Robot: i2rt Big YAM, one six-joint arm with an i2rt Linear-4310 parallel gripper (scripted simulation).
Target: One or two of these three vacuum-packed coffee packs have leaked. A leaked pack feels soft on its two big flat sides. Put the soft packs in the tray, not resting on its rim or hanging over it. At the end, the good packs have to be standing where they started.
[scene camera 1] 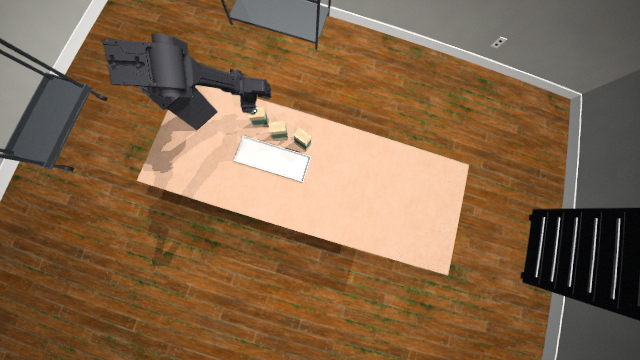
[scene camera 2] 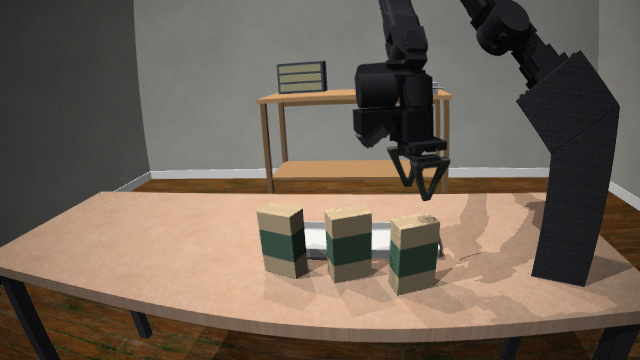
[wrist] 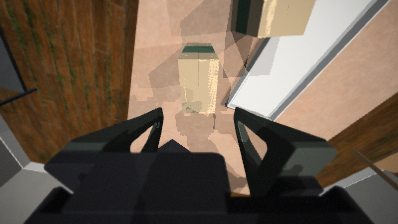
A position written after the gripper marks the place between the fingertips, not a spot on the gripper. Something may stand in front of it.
In view: the gripper (scene camera 2: 416, 193) and a white tray (scene camera 1: 251, 152).
The white tray is seen too in scene camera 2 (scene camera 2: 315, 235). The gripper also shows in the wrist view (wrist: 198, 112).
